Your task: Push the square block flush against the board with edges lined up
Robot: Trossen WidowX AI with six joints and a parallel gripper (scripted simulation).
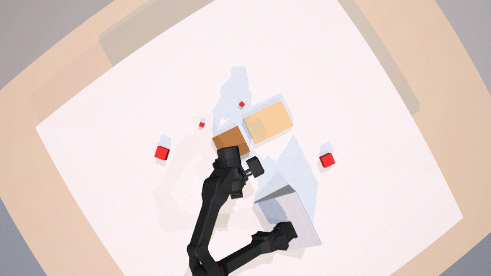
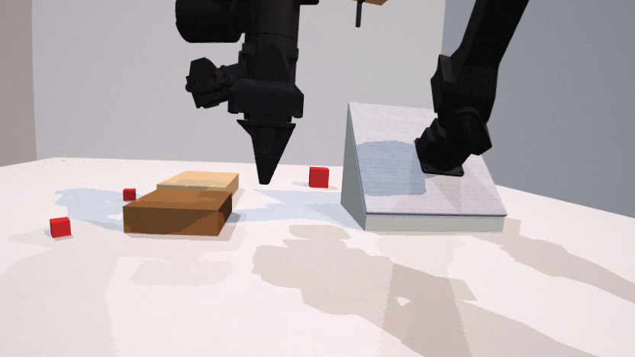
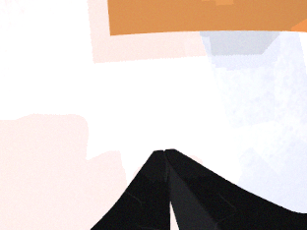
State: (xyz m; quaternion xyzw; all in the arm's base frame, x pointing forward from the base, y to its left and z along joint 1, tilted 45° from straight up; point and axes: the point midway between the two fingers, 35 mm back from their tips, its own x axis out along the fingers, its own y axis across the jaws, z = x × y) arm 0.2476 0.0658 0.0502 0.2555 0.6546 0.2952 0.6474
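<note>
Right now my gripper tip is 100 mm short of the brown square block, 40 mm above it and 30 mm to the left of it. Round my gripper tip: tan board 180 mm to the right, 120 mm ahead, 40 mm below.
</note>
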